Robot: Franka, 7 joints.
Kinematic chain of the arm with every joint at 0, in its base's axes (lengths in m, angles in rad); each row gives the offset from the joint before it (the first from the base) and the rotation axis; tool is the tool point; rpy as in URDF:
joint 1: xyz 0 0 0.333 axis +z
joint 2: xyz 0 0 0 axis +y
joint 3: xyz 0 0 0.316 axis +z
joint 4: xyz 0.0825 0 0 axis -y
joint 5: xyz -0.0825 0 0.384 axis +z
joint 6: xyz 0 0 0 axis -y
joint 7: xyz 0.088 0 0 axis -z
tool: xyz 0 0 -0.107 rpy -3.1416 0 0
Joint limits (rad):
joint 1: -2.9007..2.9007
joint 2: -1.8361..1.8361
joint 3: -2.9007..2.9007
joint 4: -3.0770..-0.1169
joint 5: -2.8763..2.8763
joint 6: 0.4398..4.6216
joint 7: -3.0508..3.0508
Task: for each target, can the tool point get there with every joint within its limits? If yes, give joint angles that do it. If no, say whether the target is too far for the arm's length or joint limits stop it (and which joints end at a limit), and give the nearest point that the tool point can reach.
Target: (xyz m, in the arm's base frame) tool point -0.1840 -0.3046 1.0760
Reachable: yes | joints 1.8438 -0.5910 0.8141 -0.9119 -0.2185 3.3898 -0.3861
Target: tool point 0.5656 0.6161 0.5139
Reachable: yes | joints -2.4535 -1.5502 -0.6186 -0.3854 0.0712 2.4638 -0.2191
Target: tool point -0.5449 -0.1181 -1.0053
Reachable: no: too far | nearest point -0.3940 -0.0892 -0.3469 | short by 0.676 m
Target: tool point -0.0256 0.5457 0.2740
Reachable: yes | joints 2.0807 0.2693 -0.3686 -2.3093 -2.3071 1.9203 -0.6041
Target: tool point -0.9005 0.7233 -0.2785
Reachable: no: too far | nearest point -0.5911 0.4748 -0.0684 | short by 0.449 m
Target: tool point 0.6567 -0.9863 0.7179
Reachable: no: too far | nearest point 0.4522 -0.6792 0.5980 | short by 0.388 m
